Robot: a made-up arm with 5 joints. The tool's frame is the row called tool.
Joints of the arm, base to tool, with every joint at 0 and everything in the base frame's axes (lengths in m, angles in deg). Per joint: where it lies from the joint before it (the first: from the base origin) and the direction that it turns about. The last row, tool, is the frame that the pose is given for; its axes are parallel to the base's.
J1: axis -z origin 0 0 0.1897
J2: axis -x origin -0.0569 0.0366 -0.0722
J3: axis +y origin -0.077 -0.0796 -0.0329
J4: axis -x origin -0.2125 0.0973 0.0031
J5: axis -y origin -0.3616 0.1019 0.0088
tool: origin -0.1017 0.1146 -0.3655
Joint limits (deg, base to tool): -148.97..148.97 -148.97..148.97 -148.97..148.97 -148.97..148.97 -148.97..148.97
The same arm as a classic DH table. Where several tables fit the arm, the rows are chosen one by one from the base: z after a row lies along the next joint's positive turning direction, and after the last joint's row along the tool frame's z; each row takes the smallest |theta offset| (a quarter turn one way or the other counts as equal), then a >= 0, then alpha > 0; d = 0 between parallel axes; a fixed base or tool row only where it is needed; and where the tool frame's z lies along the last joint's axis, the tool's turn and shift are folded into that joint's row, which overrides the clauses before.
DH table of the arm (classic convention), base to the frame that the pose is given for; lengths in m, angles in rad. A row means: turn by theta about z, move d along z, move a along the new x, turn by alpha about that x. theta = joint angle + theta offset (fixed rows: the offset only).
base (fixed): theta_offset 0.0000, d 0.0000, a 0.0000, alpha 3.1416
J1: theta_offset -1.5708, d -0.1175, a 0.0366, alpha 1.5708
J2: theta_offset 1.5708, d 0.1339, a 0.0329, alpha 1.5708
J3: theta_offset 0.0000, d 0.0177, a -0.0031, alpha -1.5708
J4: theta_offset 0.0000, d 0.5741, a -0.0088, alpha -1.5708
J5: theta_offset -1.5708, d -0.2165, a 0.1017, alpha 1.5708
tool (fixed): theta_offset 3.1416, d -0.3655, a 0.0000, alpha 0.0000
Joint limits (rad, base to tool): -2.6000..2.6000 -2.6000..2.6000 -2.6000..2.6000 -2.6000..2.6000 -2.6000..2.6000

